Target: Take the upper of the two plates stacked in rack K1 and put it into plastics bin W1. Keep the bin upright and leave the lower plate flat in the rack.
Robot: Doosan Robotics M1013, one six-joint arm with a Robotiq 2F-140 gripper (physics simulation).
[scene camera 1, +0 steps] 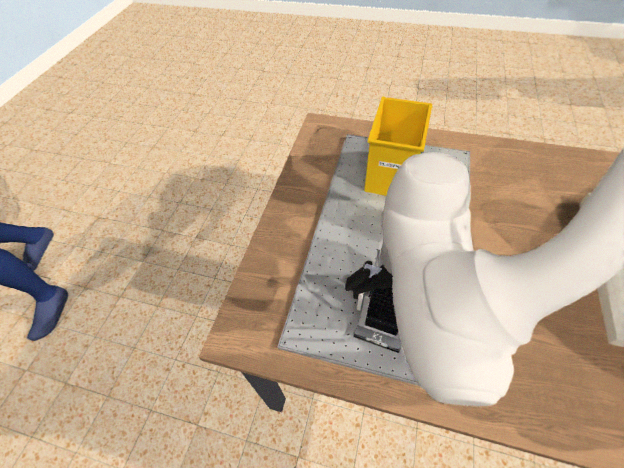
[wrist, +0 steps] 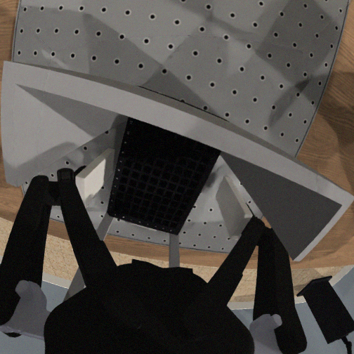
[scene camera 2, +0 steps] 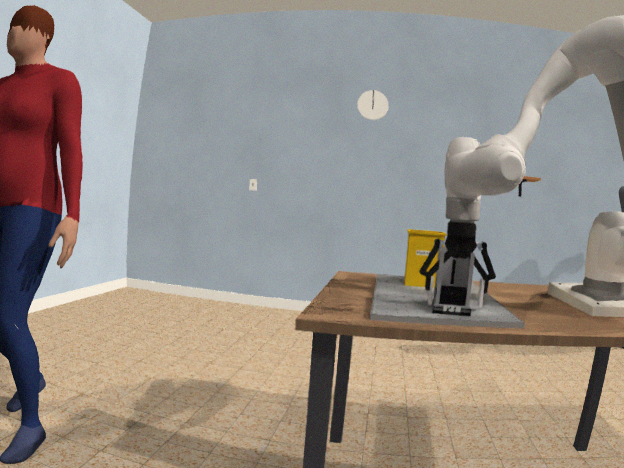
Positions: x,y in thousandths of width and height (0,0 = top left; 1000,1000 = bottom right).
The gripper shows in scene camera 1 (626,666), in the wrist view (473,493) and in scene camera 2 (728,653). A yellow plastics bin W1 shows in scene camera 1 (640,281) and in scene camera 2 (674,520); in the wrist view it is out of frame.
